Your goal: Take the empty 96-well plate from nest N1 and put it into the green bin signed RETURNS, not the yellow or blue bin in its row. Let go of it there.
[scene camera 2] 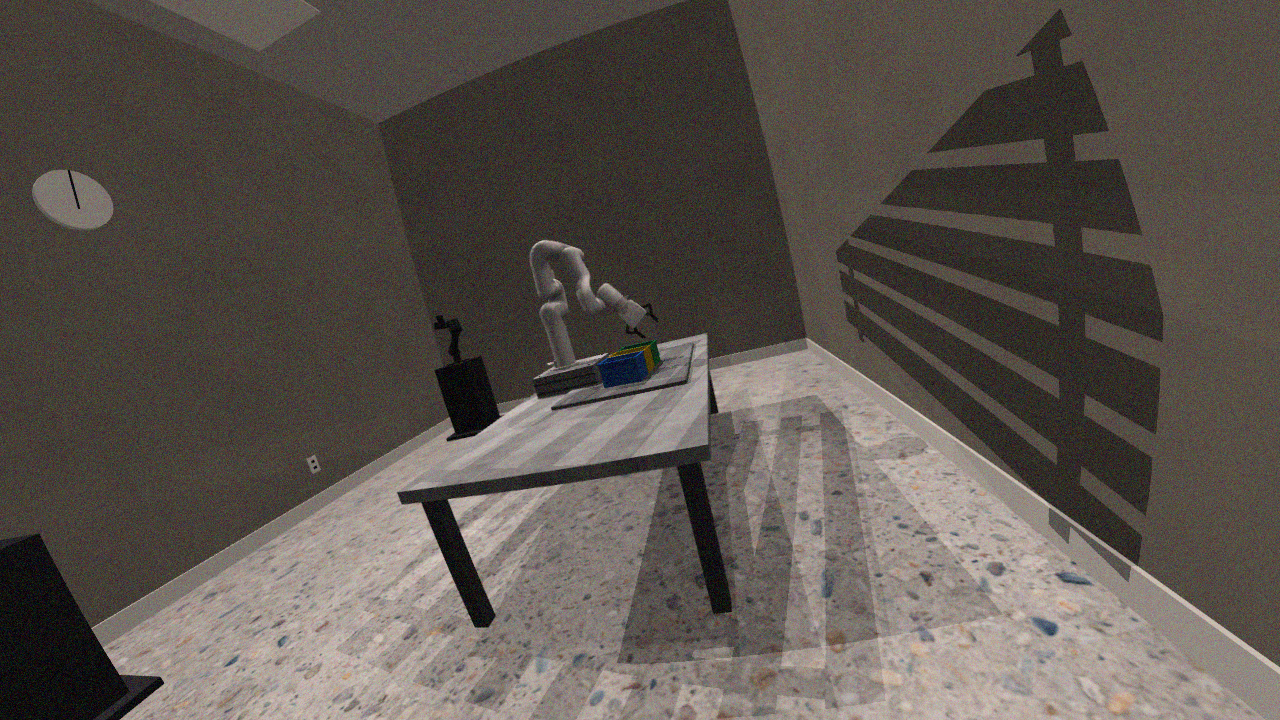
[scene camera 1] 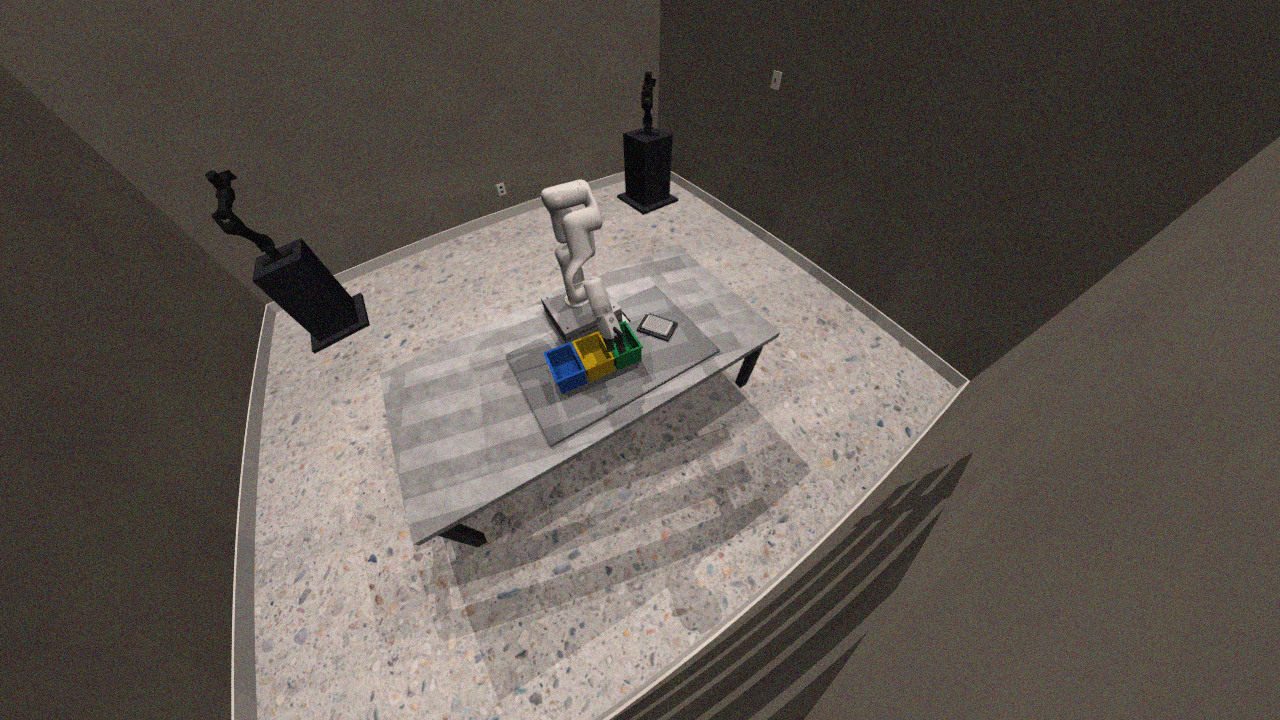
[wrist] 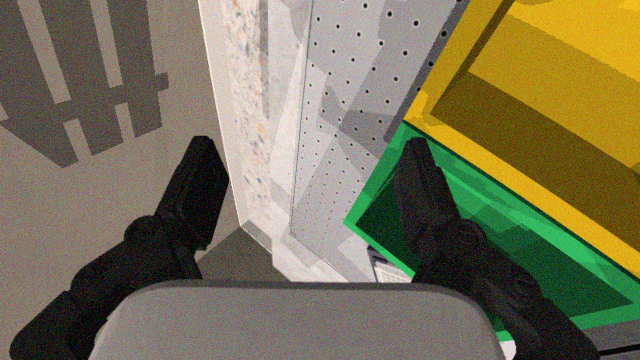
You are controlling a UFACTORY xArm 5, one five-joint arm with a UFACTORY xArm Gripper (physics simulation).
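Seen in the pictures: gripper, fingertip midpoint: point(scene camera 2: 651, 329) point(scene camera 1: 616, 351) point(wrist: 309, 158); arm's base, link origin: point(scene camera 2: 567, 366).
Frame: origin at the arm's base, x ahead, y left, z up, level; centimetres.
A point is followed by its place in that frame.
Observation:
My gripper point(scene camera 1: 623, 329) {x 44.0, y -6.7, z 8.1 cm} point(scene camera 2: 649, 327) {x 44.0, y -6.7, z 8.1 cm} point(wrist: 309, 158) {x 44.0, y -6.7, z 8.1 cm} is open and tilted, with its black fingers wide apart and nothing between them. It is above the bin row, by the green bin point(scene camera 1: 634, 354) {x 43.1, y 2.3, z -1.8 cm} point(scene camera 2: 652, 346) {x 42.2, y -2.7, z 0.2 cm} point(wrist: 525, 240) {x 28.5, y 5.0, z -7.6 cm}; in the wrist view one finger overlaps that bin. The light 96-well plate point(scene camera 1: 658, 325) {x 34.0, y 23.2, z -5.6 cm} sits in the dark nest point(scene camera 1: 644, 333) {x 32.3, y 16.1, z -7.9 cm}, to the right of the green bin in scene camera 1. Part of the plate point(wrist: 392, 272) {x 37.5, y 21.3, z -5.7 cm} shows at the lower middle of the wrist view. The nest's label and the bin's sign are not readable.
The yellow bin point(scene camera 1: 595, 358) {x 30.6, y -10.4, z -7.6 cm} point(wrist: 550, 75) {x 35.5, y -9.3, z -7.6 cm} adjoins the green bin, and the blue bin point(scene camera 1: 565, 368) {x 27.0, y -24.0, z -7.6 cm} point(scene camera 2: 623, 368) {x 31.2, y -30.7, z -1.8 cm} is at the row's other end. They stand on a perforated board point(scene camera 1: 581, 416) {x 51.1, y -30.6, z -8.2 cm} point(wrist: 370, 50) {x 49.7, y -6.7, z -8.2 cm} on the table point(scene camera 1: 447, 429) {x 21.7, y -79.3, z -9.5 cm} point(scene camera 2: 537, 452) {x 11.2, y -87.8, z -9.5 cm}. Black pedestals point(scene camera 1: 299, 286) point(scene camera 1: 646, 165) stand away from the table.

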